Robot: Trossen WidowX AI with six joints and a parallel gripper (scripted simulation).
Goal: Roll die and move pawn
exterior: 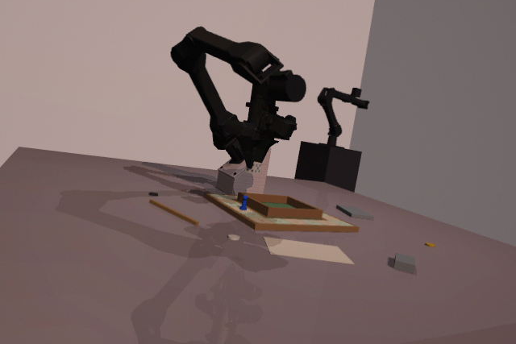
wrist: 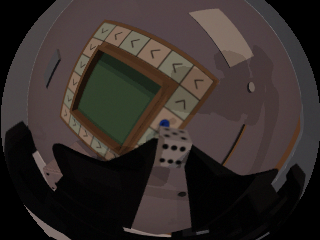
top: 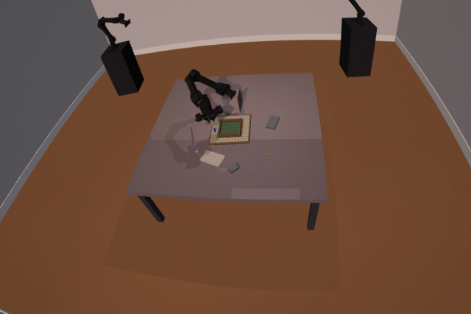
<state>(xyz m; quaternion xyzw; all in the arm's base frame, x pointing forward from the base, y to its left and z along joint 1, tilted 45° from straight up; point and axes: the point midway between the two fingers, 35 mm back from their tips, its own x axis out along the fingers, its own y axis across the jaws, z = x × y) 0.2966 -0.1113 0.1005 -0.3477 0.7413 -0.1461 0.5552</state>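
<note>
Now: the blue pawn 8 cm below my gripper tip and 2 cm behind it. Also, from my gripper tip: white disc: 16 cm ahead, 12 cm to the right, 11 cm below; wooden stick: 17 cm to the right, 11 cm below, 1 cm behind; white die: right at my gripper tip.
</note>
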